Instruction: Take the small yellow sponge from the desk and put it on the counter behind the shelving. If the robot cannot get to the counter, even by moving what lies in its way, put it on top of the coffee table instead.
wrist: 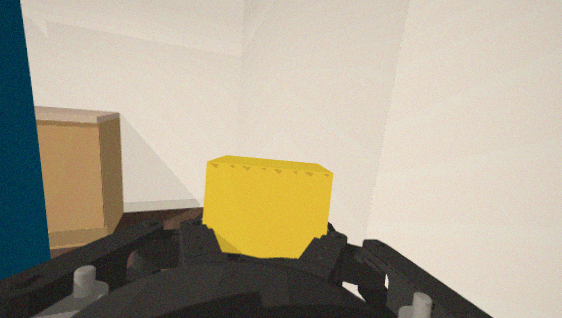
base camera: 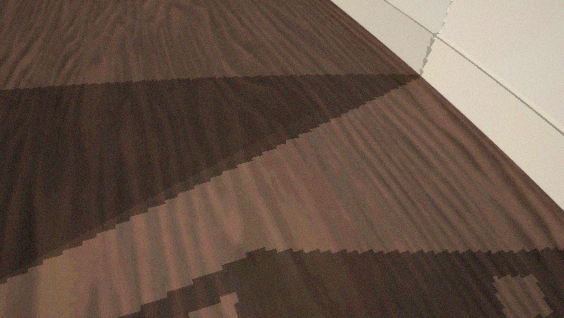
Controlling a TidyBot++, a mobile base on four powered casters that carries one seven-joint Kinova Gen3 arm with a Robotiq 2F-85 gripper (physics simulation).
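Places are measured from the arm's base along level axes (x right, y back, z down), in metres.
Pixels of known places: gripper, fingertip midpoint: (wrist: 266, 222).
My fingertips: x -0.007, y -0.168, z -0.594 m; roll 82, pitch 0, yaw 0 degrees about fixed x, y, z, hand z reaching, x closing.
Behind a point stands the place of what it marks.
The small yellow sponge (wrist: 267, 207) @(x -0.006, y -0.126, z -0.624 m) is held upright between the two black fingers of my gripper (wrist: 266, 222) @(x -0.007, y -0.168, z -0.594 m), in the lower middle of the wrist view. The gripper is shut on it; the sponge's lower edge is hidden by the gripper. A tan counter with a pale top (wrist: 72, 175) @(x -1.275, y -1.508, z -0.132 m) stands at the left of the wrist view, against the far wall. Its left part is hidden behind the blue shelving (wrist: 20, 150) @(x -0.538, y -0.524, z -0.533 m), whose side panel fills the left edge. The desk and the coffee table do not show in either view.
A pale wall (wrist: 470, 150) @(x 0.371, y -0.478, z -0.627 m) runs close along the right in the wrist view and meets the far wall (wrist: 165, 100) @(x -1.034, y -2.239, z -0.647 m) in a corner. In the base view, the dark wood floor (base camera: 325, 185) @(x 0.065, y -0.393, z 0.396 m) carries sharp shadows, and a white baseboard (base camera: 480, 115) @(x 0.335, y -0.533, z 0.375 m) crosses the upper right.
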